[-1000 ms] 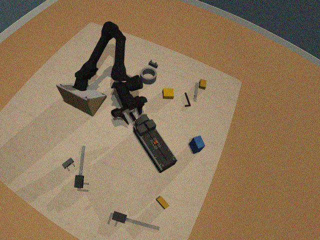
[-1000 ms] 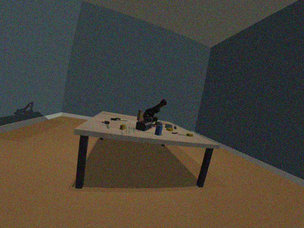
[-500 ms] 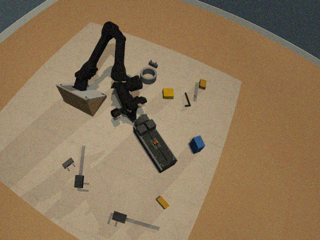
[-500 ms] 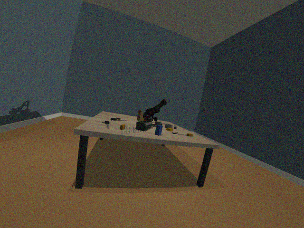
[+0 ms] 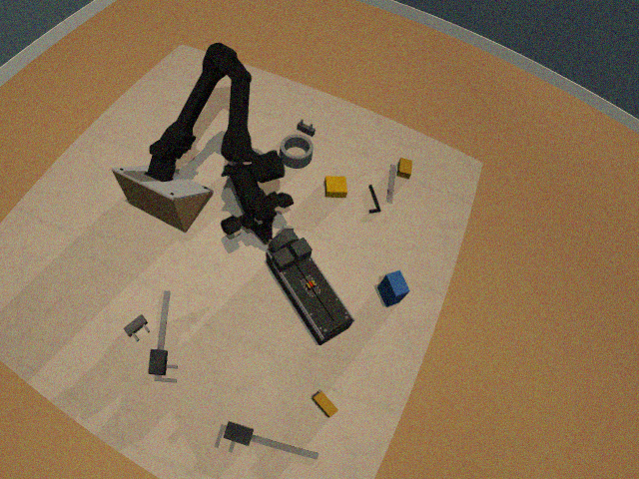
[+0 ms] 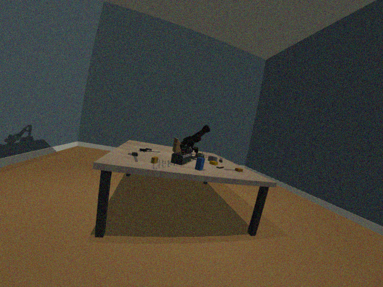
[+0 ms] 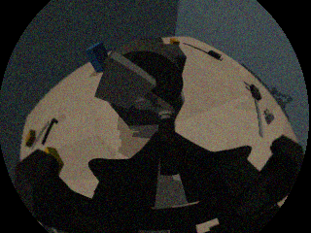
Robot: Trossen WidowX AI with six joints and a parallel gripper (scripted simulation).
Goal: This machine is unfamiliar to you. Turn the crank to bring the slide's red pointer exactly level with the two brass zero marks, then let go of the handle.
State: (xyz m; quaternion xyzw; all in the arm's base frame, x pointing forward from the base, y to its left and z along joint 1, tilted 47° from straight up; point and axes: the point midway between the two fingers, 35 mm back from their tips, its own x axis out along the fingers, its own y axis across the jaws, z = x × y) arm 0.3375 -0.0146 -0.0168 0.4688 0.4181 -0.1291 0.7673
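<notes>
My gripper tip is 15 cm short of the red pointer, 8 cm to the left of it and 4 cm below it. Round my gripper tip: yellow block (26 cm to the left, 10 cm ahead, 3 cm below); then blue cube (34 cm ahead); then crank handle (2 cm above, 1 cm to the left, 1 cm behind).
</notes>
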